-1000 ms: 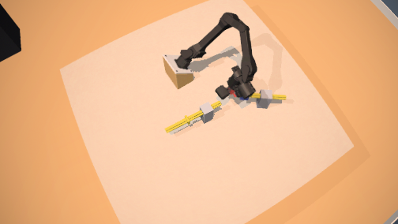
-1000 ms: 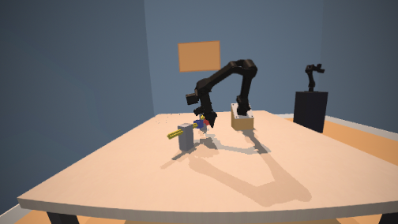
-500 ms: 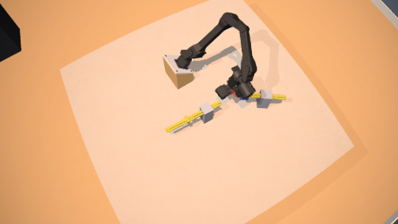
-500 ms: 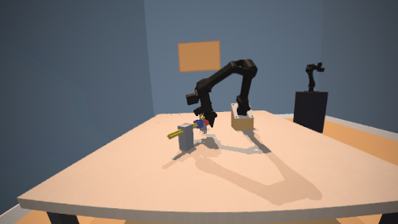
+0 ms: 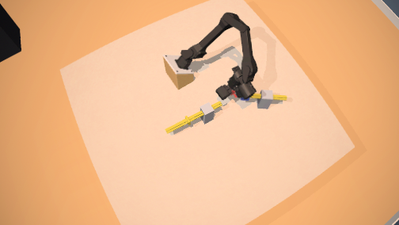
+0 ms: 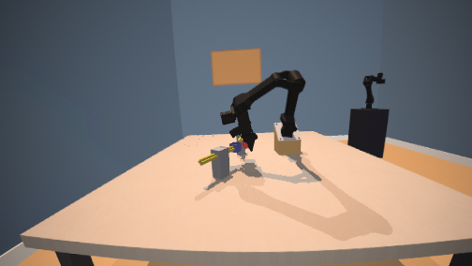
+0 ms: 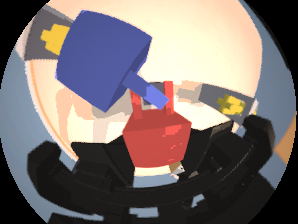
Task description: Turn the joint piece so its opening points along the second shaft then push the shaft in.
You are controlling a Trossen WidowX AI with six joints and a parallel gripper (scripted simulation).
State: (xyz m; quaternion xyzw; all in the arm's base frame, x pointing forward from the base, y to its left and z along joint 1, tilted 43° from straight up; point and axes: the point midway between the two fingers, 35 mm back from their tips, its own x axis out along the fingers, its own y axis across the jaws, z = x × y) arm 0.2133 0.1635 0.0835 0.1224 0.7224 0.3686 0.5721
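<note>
Now: the red joint piece 2 cm ahead of my gripper tip, 1 cm to the left of it and 4 cm above it.
</note>
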